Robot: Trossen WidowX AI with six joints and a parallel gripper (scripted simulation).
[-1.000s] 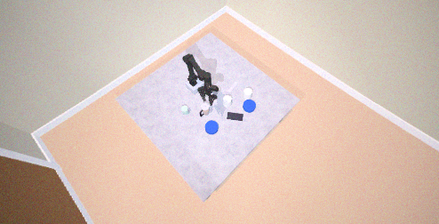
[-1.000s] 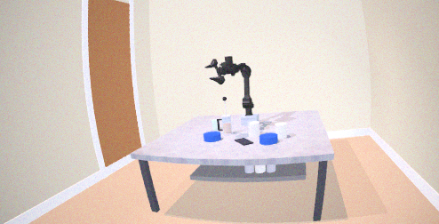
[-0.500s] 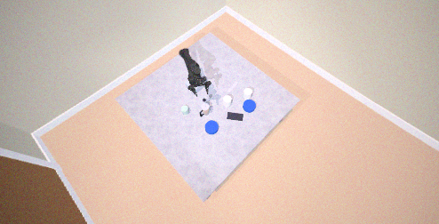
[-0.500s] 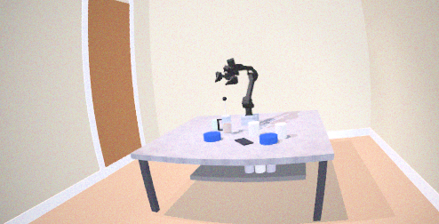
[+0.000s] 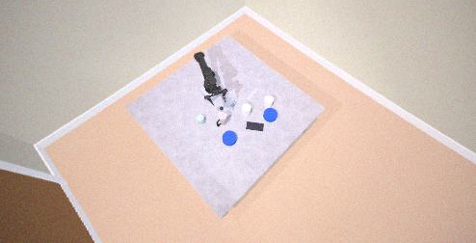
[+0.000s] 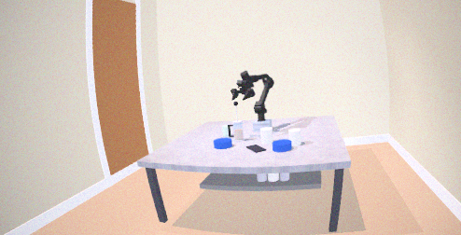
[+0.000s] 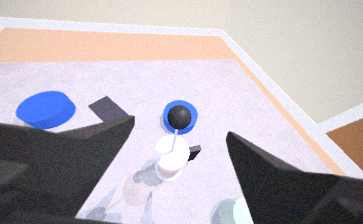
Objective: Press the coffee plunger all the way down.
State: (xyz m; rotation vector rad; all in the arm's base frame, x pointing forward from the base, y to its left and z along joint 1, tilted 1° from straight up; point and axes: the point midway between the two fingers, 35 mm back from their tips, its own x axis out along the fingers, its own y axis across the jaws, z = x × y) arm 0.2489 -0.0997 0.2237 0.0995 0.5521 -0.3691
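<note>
Right now my gripper tip is 3 cm short of the coffee press, 2 cm to the left of it and 16 cm above it. The rest, counted from my gripper tip: flat black slab: 25 cm ahead, 16 cm to the left, 28 cm below.
</note>
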